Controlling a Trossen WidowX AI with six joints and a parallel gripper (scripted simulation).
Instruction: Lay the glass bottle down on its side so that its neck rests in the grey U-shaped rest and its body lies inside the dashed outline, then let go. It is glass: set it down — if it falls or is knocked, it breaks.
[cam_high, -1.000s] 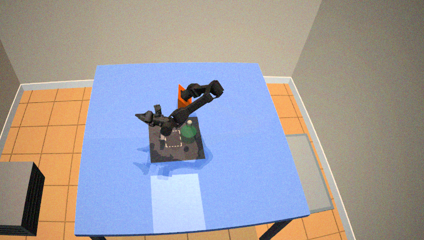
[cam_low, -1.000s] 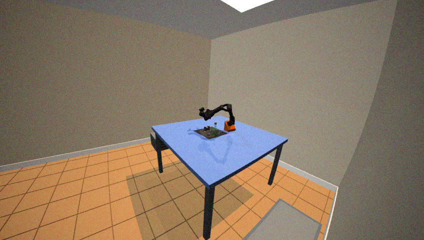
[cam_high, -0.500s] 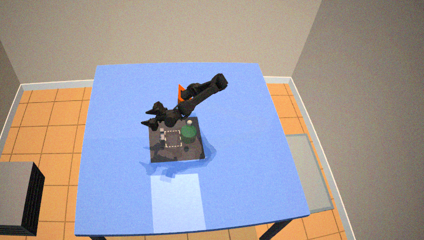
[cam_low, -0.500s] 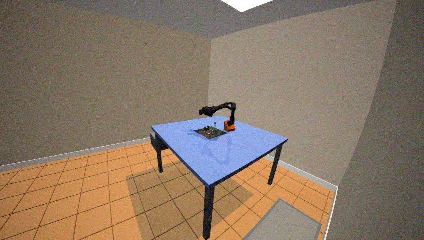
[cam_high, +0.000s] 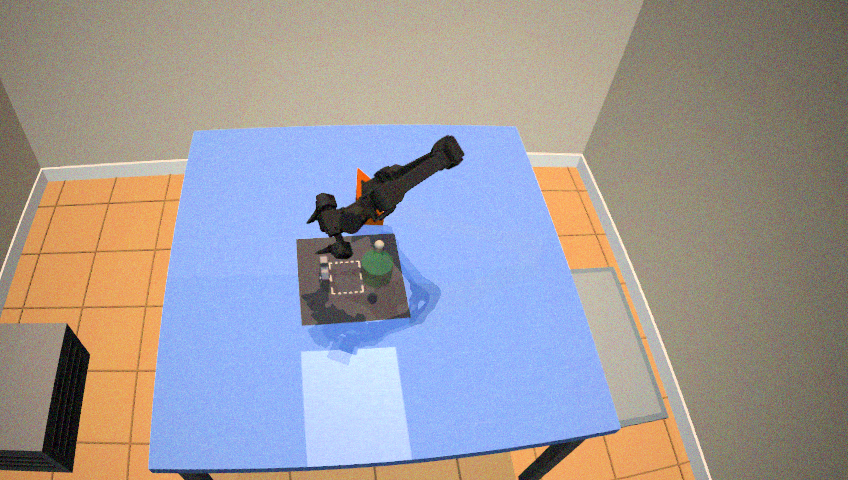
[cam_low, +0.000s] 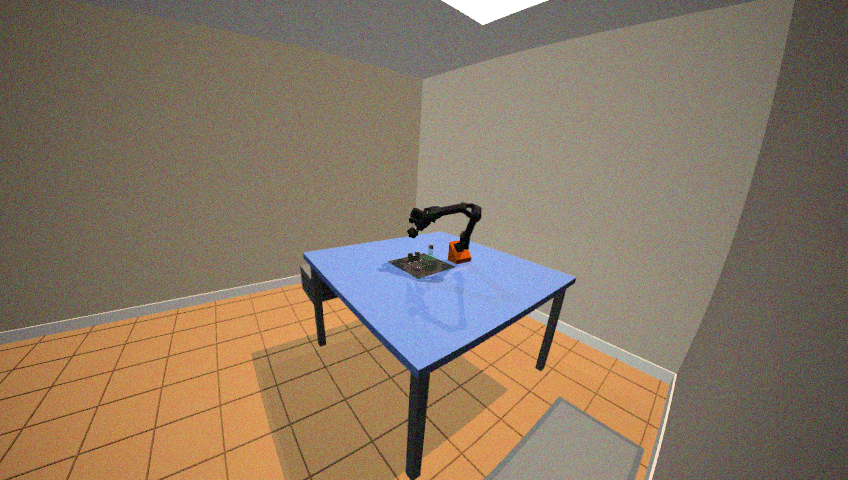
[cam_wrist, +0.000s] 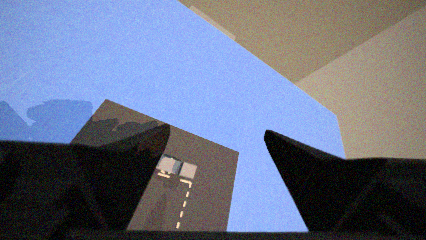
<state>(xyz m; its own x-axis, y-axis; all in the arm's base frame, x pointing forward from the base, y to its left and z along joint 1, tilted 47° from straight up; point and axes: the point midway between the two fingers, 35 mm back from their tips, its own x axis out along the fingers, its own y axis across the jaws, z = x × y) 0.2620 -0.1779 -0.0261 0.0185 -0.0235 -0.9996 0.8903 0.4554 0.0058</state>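
Right now my gripper tip is 19 cm to the right of the glass bottle and 8 cm above it. Round my gripper tip: dark mat 18 cm below, 11 cm to the left.
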